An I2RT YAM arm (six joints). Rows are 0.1 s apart.
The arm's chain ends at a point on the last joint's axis. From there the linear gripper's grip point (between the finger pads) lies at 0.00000 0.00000 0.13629 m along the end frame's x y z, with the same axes.
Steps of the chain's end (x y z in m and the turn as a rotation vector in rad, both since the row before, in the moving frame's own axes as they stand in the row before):
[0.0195, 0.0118, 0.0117, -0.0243, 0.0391, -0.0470]
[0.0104, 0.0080, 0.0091, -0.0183, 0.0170, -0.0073]
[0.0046, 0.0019, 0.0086, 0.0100, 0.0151, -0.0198]
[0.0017, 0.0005, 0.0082, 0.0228, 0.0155, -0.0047]
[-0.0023, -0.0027, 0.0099, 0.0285, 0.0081, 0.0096]
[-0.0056, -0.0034, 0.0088, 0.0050, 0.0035, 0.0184]
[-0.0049, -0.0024, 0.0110, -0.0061, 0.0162, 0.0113]
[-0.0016, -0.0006, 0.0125, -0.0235, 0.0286, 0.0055]
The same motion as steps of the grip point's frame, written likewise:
[0.0249, 0.0150, 0.0116, -0.0243, 0.0391, -0.0470]
[0.0127, 0.0105, 0.0091, -0.0183, 0.0170, -0.0073]
[0.0066, 0.0005, 0.0086, 0.0100, 0.0151, -0.0198]
[0.0038, -0.0026, 0.0081, 0.0228, 0.0155, -0.0047]
[-0.0012, -0.0066, 0.0098, 0.0285, 0.0081, 0.0096]
[-0.0051, -0.0041, 0.0088, 0.0050, 0.0035, 0.0184]
[-0.0027, -0.0016, 0.0110, -0.0061, 0.0162, 0.0113]
[0.0023, 0.0026, 0.0124, -0.0235, 0.0286, 0.0055]

